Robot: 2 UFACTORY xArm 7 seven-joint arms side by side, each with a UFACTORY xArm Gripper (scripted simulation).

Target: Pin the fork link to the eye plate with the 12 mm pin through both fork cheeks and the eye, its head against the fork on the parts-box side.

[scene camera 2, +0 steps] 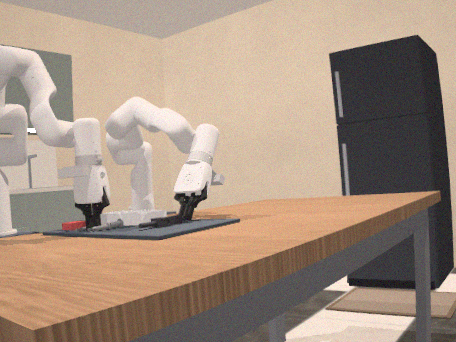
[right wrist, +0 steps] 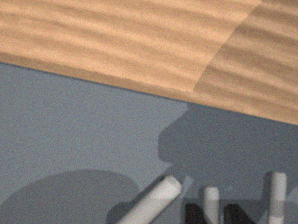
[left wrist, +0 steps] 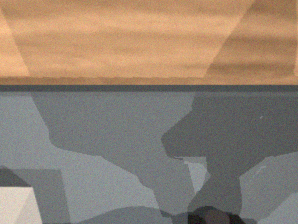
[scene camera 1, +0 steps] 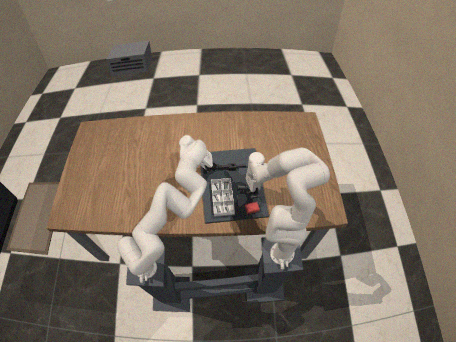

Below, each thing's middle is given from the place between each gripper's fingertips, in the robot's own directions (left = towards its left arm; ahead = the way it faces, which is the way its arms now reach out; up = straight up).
Now: left hand 100 mm to the left of the dark mat [scene camera 1: 241, 156], 100 mm past it and 30 mm above it.
I see the dark mat 10 cm to the left of my right hand, 8 cm ahead of it and 3 cm below it.
